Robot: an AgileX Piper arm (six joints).
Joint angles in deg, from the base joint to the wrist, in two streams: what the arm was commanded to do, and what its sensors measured. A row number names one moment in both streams.
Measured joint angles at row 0:
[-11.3, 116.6, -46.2, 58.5, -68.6, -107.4]
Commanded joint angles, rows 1 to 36:
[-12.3, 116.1, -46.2, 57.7, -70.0, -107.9]
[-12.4, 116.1, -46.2, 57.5, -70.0, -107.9]
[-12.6, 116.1, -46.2, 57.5, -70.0, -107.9]
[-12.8, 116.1, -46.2, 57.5, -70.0, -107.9]
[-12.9, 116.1, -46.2, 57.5, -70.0, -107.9]
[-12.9, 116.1, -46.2, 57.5, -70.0, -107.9]
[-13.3, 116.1, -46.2, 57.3, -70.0, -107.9]
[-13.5, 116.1, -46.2, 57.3, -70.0, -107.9]
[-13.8, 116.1, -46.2, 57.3, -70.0, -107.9]
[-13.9, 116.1, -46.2, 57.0, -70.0, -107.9]
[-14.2, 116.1, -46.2, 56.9, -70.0, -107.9]
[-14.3, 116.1, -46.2, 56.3, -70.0, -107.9]
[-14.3, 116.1, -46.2, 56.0, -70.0, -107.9]
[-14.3, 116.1, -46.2, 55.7, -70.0, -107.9]
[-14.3, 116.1, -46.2, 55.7, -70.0, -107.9]
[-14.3, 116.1, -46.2, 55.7, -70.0, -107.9]
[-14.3, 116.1, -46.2, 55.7, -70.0, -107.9]
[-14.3, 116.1, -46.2, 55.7, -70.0, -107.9]
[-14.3, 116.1, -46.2, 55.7, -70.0, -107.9]
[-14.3, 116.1, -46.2, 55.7, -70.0, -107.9]
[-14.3, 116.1, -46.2, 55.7, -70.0, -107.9]
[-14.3, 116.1, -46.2, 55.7, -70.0, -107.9]
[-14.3, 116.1, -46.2, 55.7, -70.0, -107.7]
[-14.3, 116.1, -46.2, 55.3, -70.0, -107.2]
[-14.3, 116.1, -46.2, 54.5, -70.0, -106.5]
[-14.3, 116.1, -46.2, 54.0, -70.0, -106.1]
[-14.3, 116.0, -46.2, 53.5, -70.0, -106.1]
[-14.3, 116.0, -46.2, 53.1, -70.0, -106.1]
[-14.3, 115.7, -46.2, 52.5, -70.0, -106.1]
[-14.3, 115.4, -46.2, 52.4, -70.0, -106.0]
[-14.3, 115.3, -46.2, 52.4, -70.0, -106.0]
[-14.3, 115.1, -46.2, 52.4, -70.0, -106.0]
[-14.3, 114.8, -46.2, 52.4, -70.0, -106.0]
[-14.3, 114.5, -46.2, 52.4, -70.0, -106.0]
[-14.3, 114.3, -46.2, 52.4, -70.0, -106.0]
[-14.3, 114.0, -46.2, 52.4, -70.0, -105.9]
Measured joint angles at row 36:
[-14.0, 115.4, -46.2, 55.4, -68.6, -105.7]
